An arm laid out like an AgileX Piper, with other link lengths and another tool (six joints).
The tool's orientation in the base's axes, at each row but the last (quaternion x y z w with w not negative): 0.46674, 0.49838, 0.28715, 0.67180; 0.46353, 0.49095, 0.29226, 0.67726; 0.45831, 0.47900, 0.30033, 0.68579; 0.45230, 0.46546, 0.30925, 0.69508; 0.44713, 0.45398, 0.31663, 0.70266; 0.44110, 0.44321, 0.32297, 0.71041; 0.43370, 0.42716, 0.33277, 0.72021; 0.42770, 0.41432, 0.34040, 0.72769; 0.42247, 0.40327, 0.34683, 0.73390
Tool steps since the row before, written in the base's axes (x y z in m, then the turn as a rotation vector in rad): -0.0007, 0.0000, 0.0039, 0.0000, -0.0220, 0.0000; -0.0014, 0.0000, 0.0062, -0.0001, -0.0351, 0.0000; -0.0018, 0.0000, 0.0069, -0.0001, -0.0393, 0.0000; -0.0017, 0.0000, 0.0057, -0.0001, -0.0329, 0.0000; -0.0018, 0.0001, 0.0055, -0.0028, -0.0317, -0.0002; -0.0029, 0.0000, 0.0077, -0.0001, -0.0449, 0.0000; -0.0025, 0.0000, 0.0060, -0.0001, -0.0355, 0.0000; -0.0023, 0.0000, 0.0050, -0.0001, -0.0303, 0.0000; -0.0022, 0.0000, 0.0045, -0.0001, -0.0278, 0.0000
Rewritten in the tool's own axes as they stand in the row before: -0.0018, 0.0035, -0.0004, -0.0187, -0.0088, 0.0075; -0.0029, 0.0056, -0.0008, -0.0299, -0.0140, 0.0119; -0.0033, 0.0063, -0.0008, -0.0335, -0.0157, 0.0133; -0.0027, 0.0052, -0.0007, -0.0280, -0.0131, 0.0111; -0.0026, 0.0051, -0.0007, -0.0280, -0.0127, 0.0082; -0.0038, 0.0072, -0.0010, -0.0382, -0.0181, 0.0152; -0.0030, 0.0057, -0.0007, -0.0302, -0.0143, 0.0120; -0.0025, 0.0048, -0.0006, -0.0258, -0.0122, 0.0102; -0.0023, 0.0044, -0.0005, -0.0237, -0.0112, 0.0094
